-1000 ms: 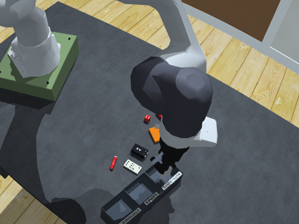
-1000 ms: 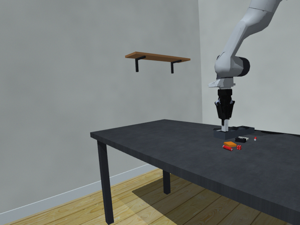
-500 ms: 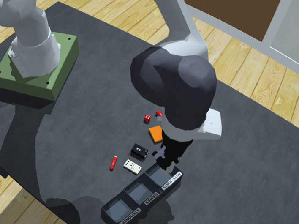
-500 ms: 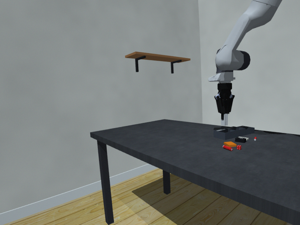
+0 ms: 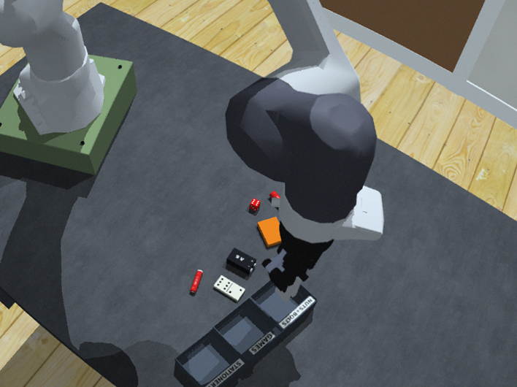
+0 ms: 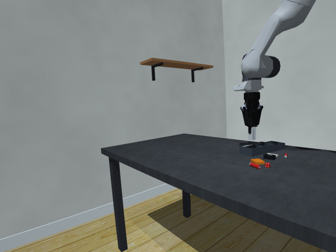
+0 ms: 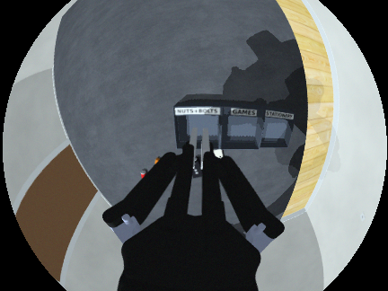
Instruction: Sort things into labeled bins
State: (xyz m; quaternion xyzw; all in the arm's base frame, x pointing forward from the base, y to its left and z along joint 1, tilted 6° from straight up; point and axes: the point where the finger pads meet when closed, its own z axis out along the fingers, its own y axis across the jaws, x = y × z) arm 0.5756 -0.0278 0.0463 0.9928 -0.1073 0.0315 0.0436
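Now: the orange block 100 mm behind my hand, 120 mm to the left of it and 100 mm below it. Round my hand: bin tray 10 mm behind, 80 mm to the right, 80 mm below; then black 9V battery 100 mm behind, 30 mm to the left, 90 mm below; then white domino 90 mm behind, 30 mm to the right, 100 mm below.
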